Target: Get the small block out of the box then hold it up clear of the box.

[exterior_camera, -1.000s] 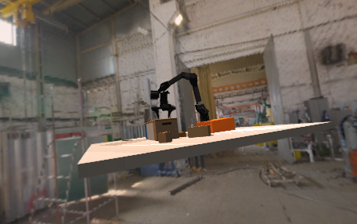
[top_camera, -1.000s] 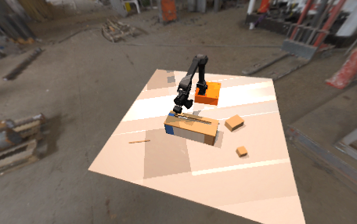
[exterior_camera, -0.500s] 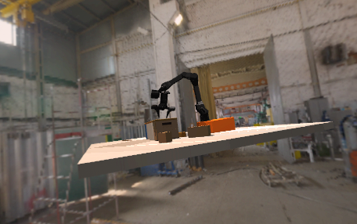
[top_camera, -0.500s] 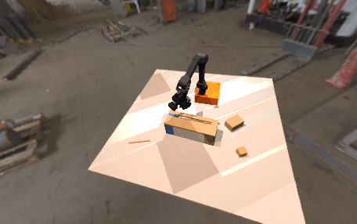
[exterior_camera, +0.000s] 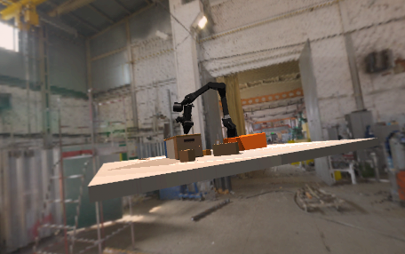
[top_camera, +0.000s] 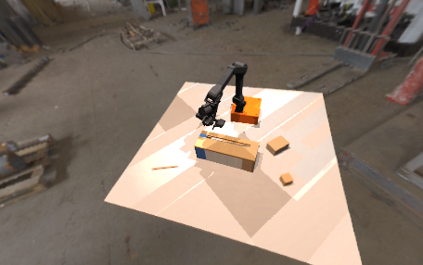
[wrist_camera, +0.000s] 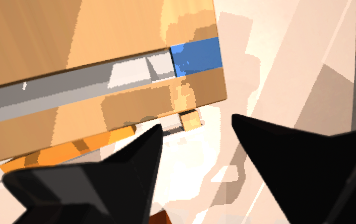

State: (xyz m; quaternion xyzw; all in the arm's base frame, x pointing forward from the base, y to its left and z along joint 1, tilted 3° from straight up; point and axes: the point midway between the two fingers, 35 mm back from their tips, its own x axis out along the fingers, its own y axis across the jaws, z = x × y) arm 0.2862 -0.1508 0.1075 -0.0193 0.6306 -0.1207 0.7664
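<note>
Right now my gripper tip is 14 cm above the brown block, 4 cm past it and 2 cm to the left of it. Round my gripper tip: clear-fronted box (14 cm to the left, 9 cm below, 5 cm ahead); then thin stick (27 cm ahead, 23 cm to the right, 15 cm below); then brown cube (51 cm to the left, 19 cm ahead, 13 cm below).
</note>
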